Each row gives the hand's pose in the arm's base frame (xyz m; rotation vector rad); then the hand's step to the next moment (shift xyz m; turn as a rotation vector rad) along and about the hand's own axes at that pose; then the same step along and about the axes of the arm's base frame.
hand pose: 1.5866 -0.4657 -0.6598 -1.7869 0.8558 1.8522
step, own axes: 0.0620 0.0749 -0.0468 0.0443 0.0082 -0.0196
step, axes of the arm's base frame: -0.0220 -0.0929 -0.0503 0.0051 -0.0243 -0.0424
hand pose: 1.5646 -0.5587 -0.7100 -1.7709 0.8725 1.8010
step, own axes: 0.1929 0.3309 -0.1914 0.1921 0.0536 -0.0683
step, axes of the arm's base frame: -0.1146 -0.3856 -0.1467 -0.0024 -0.1060 -0.1822
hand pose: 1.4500 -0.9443 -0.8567 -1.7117 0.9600 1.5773
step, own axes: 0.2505 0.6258 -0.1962 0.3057 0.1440 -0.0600
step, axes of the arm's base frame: -0.4088 -0.5319 -0.2070 -0.0795 -0.1604 -0.2928
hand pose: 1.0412 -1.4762 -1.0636 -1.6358 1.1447 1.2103
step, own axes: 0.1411 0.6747 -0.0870 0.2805 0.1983 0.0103
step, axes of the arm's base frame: -0.6024 -0.3030 -0.1673 -0.1532 -0.1049 -0.2892
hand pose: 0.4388 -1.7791 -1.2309 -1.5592 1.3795 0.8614
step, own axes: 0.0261 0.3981 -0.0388 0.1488 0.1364 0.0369
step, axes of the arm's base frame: -0.3910 -0.0536 -0.0703 -0.1107 -0.0274 -0.1706
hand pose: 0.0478 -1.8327 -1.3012 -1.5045 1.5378 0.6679
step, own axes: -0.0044 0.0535 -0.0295 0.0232 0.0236 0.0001
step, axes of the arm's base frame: -0.0586 -0.0158 0.0080 -0.0207 -0.0088 -0.0243
